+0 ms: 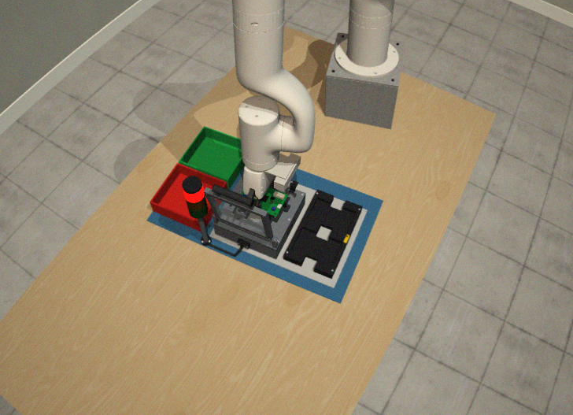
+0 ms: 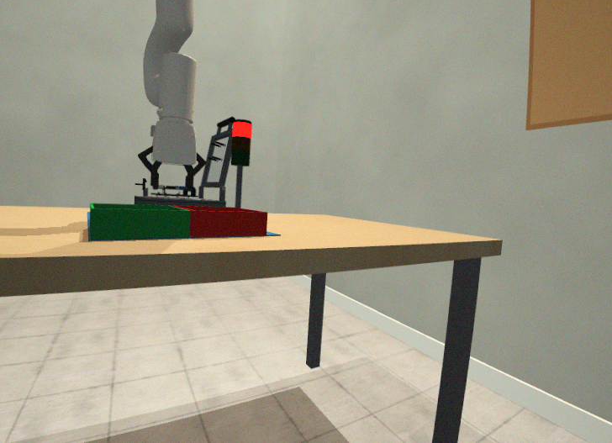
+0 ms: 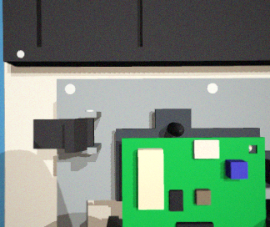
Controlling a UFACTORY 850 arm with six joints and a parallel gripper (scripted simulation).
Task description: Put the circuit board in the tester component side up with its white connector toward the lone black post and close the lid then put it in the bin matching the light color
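The green circuit board lies 1 cm below my hand. The rest, counted from my hand: clear lid: 11 cm ahead, 2 cm to the left, 9 cm above; latch hook: 7 cm behind, 5 cm to the left; red bin: 8 cm ahead, 19 cm to the right, 8 cm below.
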